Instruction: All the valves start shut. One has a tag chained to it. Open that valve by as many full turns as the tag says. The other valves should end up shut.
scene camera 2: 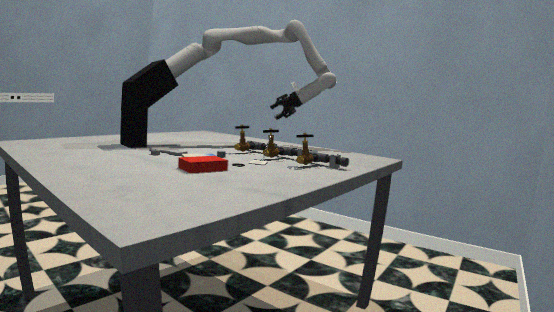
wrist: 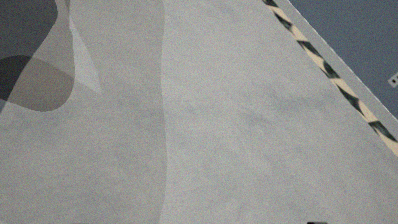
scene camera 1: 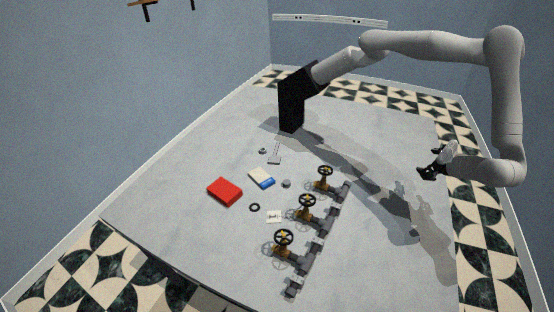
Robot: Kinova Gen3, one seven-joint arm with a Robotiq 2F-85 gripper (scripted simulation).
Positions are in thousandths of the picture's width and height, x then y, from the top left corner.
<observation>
I see a red box (scene camera 2: 362,527).
The wrist view misses the red box: it is out of frame.
</observation>
